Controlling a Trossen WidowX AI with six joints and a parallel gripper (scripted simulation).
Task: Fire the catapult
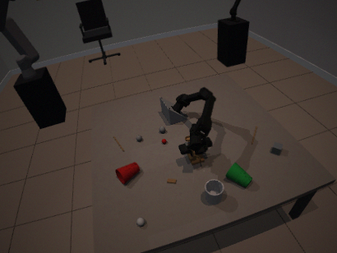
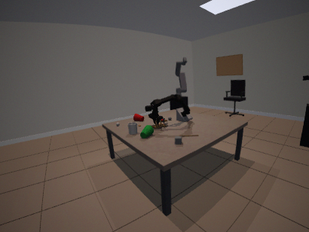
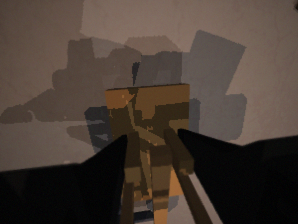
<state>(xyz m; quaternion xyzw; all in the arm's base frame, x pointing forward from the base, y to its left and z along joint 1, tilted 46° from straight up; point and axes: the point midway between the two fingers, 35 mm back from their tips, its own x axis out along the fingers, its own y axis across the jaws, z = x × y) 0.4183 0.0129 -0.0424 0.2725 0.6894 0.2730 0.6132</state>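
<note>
The red ball is 21 cm behind my gripper tip, 14 cm to the right of it and 2 cm below it. Round my gripper tip: wooden catapult: 6 cm behind, 2 cm to the left, 2 cm above; white mug: 28 cm ahead, 2 cm to the right; small wood block: 19 cm to the right, 10 cm ahead, 3 cm below.
</note>
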